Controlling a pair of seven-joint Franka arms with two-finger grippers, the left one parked.
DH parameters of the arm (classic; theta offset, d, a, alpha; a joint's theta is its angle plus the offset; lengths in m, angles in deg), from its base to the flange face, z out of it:
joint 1: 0 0.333 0 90
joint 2: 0 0 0 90
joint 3: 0 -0.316 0.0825 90
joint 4: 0 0 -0.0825 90
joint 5: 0 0.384 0 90
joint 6: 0 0 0.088 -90
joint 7: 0 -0.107 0 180
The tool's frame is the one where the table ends.
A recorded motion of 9 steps. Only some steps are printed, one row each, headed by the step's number.
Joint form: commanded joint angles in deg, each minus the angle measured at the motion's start. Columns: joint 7, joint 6, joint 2, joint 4, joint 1, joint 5, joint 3.
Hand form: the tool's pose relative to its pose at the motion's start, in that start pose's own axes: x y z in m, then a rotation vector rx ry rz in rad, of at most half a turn. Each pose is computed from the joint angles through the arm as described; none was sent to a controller.
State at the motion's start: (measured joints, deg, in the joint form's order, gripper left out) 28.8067 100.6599 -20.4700 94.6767 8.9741 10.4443 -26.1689
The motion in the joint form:
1: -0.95 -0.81 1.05 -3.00 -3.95 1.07 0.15
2: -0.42 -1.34 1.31 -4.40 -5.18 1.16 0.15
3: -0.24 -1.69 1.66 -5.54 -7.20 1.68 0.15
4: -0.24 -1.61 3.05 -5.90 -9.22 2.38 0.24
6: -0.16 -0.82 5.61 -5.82 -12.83 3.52 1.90
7: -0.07 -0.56 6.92 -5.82 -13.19 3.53 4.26
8: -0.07 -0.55 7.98 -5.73 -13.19 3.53 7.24
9: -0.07 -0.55 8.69 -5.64 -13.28 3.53 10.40
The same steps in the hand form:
1: -0.0179 0.0273 -0.0468 -0.0134 0.0794 0.0724
2: -0.0241 0.0350 -0.0641 -0.0227 0.1037 0.0776
3: -0.0357 0.0484 -0.0828 -0.0265 0.1365 0.1030
4: -0.0504 0.0569 -0.1043 -0.0406 0.1753 0.1319
6: -0.0875 0.0828 -0.1401 -0.0748 0.2455 0.2099
7: -0.1072 0.0949 -0.1564 -0.1038 0.2688 0.2496
8: -0.1293 0.1092 -0.1695 -0.1268 0.2850 0.2967
9: -0.1540 0.1265 -0.1804 -0.1448 0.2993 0.3497

